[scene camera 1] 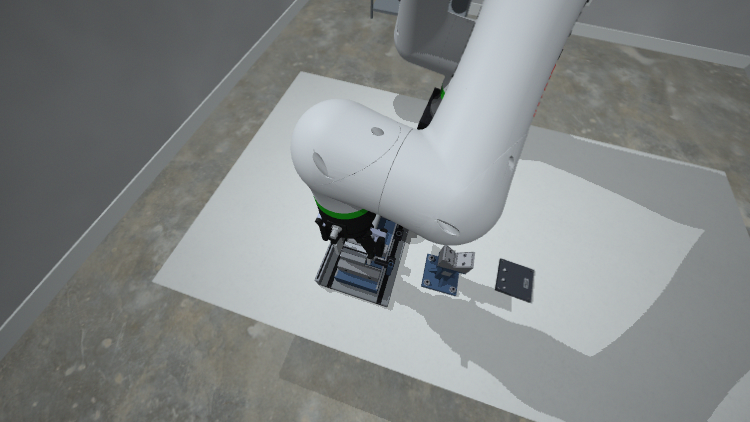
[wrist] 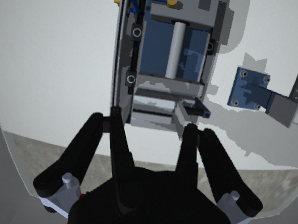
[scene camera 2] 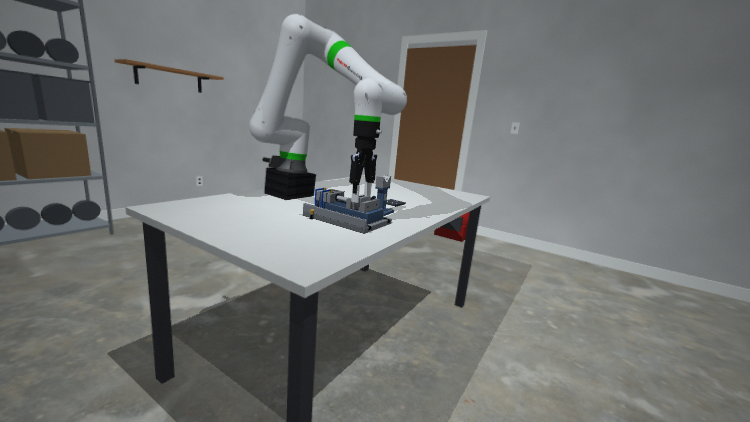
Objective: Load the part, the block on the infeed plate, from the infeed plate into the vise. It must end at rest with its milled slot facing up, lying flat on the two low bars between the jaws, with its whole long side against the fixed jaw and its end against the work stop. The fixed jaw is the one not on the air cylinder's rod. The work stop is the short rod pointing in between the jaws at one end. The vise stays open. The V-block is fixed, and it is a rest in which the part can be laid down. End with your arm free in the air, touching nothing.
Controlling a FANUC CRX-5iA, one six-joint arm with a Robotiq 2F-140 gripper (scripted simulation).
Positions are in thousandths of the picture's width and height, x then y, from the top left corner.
Labels:
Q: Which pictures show my gripper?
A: Scene camera 1, the wrist view and scene camera 2: all of them.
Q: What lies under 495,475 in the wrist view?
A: A part.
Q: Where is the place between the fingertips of my gripper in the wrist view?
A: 512,475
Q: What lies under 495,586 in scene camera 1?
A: My gripper.

